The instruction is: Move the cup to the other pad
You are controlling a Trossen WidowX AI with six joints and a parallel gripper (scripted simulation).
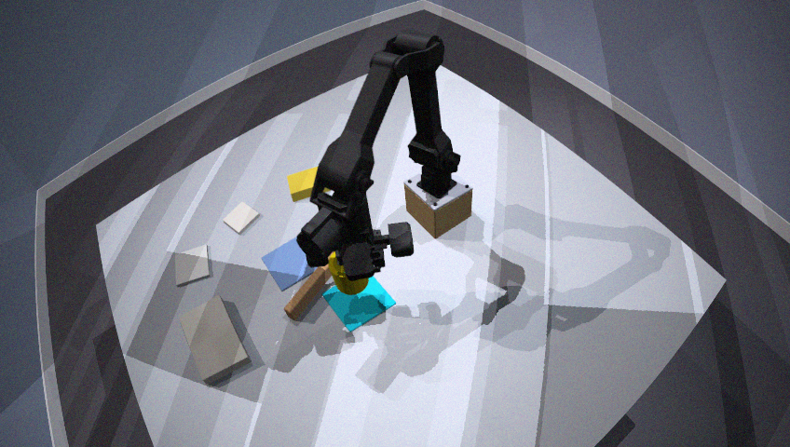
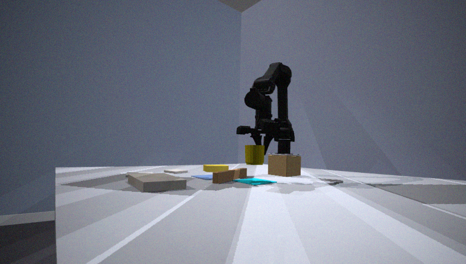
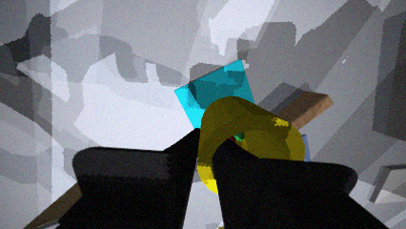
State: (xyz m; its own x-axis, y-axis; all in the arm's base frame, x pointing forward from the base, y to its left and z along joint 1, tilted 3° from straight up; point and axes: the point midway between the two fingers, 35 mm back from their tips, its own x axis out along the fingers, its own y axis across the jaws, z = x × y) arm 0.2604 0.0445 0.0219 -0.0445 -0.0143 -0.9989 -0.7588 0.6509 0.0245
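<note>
The cyan pad is 100 mm below my gripper tip, 20 mm to the right of it and 20 mm ahead of it. The rest, counted from my gripper tip: yellow cup: 20 mm to the right, 20 mm ahead; red marble: 30 mm to the right, 20 mm below, 10 mm ahead; wooden bar: 110 mm to the right, 90 mm below, 40 mm ahead.
</note>
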